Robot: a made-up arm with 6 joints.
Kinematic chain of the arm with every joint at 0, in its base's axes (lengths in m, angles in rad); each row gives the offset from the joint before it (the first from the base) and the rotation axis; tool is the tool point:
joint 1: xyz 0 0 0.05 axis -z
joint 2: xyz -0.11 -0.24 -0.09 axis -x
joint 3: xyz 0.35 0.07 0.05 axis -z
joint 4: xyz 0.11 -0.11 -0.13 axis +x
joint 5: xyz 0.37 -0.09 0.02 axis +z
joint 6: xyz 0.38 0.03 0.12 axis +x
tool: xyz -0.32 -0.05 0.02
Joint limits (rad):
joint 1: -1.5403..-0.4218
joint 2: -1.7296..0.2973
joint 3: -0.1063..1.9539
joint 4: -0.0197..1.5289
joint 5: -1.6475..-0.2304
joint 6: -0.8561..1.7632
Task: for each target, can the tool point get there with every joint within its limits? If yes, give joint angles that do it. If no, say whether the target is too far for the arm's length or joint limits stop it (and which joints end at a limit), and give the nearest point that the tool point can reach.
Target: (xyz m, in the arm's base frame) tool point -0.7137 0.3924 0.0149
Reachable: no: joint limits stop it (at a limit: joint 1, joint 2, joint 3, joint 4, joint 5, joint 6) | nearest point -0.2162 -0.0727 -0.2690 | short by 0.738 m
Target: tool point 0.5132 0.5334 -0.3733
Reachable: yes | joints -1.2308 -1.4318 0.1901 0.4520 -1.0841 -0.4796
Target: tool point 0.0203 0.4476 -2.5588
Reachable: no: too far | nearest point 0.1957 0.2861 -0.6134 | short by 1.960 m
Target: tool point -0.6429 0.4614 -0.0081
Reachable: no: joint limits stop it (at a limit: joint 1, joint 2, joint 4, joint 5) | nearest point -0.0056 0.6236 -0.2738 | short by 0.709 m
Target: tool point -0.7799 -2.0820 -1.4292
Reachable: no: too far | nearest point 0.0338 -0.5594 -0.3346 | short by 2.044 m
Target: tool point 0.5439 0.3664 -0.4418
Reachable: yes | joints -1.3635 -0.7767 0.6165 0.8828 -1.5280 1.3203
